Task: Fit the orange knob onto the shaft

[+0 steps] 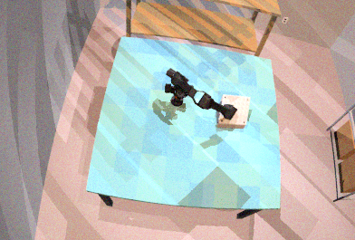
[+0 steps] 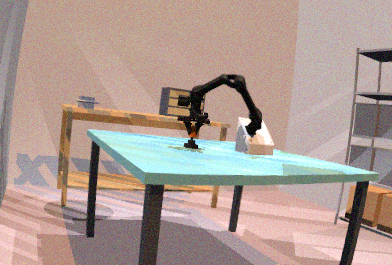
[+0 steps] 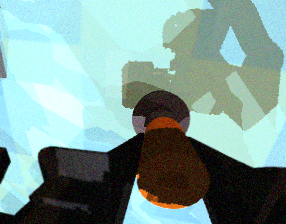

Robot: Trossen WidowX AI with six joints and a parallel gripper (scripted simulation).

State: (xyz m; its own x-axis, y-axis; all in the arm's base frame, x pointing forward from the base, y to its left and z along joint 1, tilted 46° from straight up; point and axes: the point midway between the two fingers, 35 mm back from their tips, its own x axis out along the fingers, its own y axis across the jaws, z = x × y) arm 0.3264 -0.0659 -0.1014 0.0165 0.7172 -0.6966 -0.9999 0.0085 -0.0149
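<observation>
Now: the orange knob 20 mm above my gripper tip. Also, from my gripper tip: round dark pedestal 40 mm below.
</observation>
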